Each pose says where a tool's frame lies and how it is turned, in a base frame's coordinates. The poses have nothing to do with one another.
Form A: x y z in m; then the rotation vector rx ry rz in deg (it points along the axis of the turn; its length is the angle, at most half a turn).
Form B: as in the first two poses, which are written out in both.
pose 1, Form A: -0.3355 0.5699 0.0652 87.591 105.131 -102.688
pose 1, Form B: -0.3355 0.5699 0.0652 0.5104 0.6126 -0.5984 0.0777
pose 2, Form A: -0.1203 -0.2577 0.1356 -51.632 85.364 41.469
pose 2, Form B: -0.1203 -0.2577 0.1356 -0.3867 0.6394 0.3106 0.5875
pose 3, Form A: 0.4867 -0.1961 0.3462 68.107 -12.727 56.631
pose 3, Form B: 0.4867 -0.1961 0.3462 0.5358 -0.1001 0.4455 0.7103
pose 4, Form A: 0.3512 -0.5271 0.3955 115.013 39.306 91.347
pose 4, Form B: 0.3512 -0.5271 0.3955 0.7340 0.2509 0.5830 0.2416
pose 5, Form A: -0.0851 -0.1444 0.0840 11.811 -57.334 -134.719
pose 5, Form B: -0.0851 -0.1444 0.0840 0.0771 -0.3741 -0.8791 0.2850
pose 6, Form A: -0.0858 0.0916 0.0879 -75.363 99.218 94.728
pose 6, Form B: -0.0858 0.0916 0.0879 -0.4714 0.6207 0.5926 0.2035
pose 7, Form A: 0.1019 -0.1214 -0.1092 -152.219 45.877 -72.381
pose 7, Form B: 0.1019 -0.1214 -0.1092 -0.8705 0.2623 -0.4139 0.0464
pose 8, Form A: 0.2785 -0.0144 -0.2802 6.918 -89.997 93.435
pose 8, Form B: 0.2785 -0.0144 -0.2802 0.0482 -0.6276 0.6516 0.4233
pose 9, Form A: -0.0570 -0.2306 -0.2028 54.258 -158.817 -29.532
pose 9, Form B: -0.0570 -0.2306 -0.2028 0.3173 -0.9287 -0.1727 0.0836
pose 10, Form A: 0.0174 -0.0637 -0.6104 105.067 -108.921 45.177
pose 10, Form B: 0.0174 -0.0637 -0.6104 0.6530 -0.6769 0.2808 0.1914
